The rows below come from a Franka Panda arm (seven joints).
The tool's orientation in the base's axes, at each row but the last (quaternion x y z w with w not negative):
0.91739, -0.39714, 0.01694, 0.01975
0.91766, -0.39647, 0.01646, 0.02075
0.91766, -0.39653, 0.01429, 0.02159
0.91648, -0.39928, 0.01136, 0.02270
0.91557, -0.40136, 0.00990, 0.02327
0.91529, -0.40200, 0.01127, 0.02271
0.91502, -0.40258, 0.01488, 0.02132
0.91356, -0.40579, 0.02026, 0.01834
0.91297, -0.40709, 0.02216, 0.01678
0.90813, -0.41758, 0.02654, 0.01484
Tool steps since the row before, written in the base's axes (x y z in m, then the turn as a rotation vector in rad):
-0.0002, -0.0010, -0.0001, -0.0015, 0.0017, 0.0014
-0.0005, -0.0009, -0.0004, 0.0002, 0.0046, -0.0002
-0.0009, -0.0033, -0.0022, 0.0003, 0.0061, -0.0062
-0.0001, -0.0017, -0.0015, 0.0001, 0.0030, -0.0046
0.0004, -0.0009, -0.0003, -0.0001, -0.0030, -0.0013
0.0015, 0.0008, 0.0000, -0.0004, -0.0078, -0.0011
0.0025, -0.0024, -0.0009, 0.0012, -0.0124, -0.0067
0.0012, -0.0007, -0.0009, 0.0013, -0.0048, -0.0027
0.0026, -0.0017, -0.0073, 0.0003, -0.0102, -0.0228
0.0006, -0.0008, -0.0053, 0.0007, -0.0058, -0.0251
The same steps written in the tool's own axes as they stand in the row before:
0.0006, 0.0008, 0.0001, -0.0022, 0.0000, -0.0015
0.0003, 0.0010, 0.0004, -0.0032, -0.0033, 0.0000
0.0017, 0.0029, 0.0024, -0.0045, -0.0046, 0.0059
0.0011, 0.0012, 0.0016, -0.0023, -0.0023, 0.0044
0.0009, 0.0003, 0.0003, 0.0021, 0.0021, 0.0015
0.0004, -0.0016, 0.0000, 0.0054, 0.0055, 0.0015
0.0034, -0.0002, 0.0010, 0.0096, 0.0073, 0.0073
0.0013, -0.0004, 0.0010, 0.0043, 0.0022, 0.0030
0.0026, -0.0009, 0.0074, 0.0065, 0.0063, 0.0233
0.0007, 0.0000, 0.0054, 0.0033, 0.0031, 0.0254

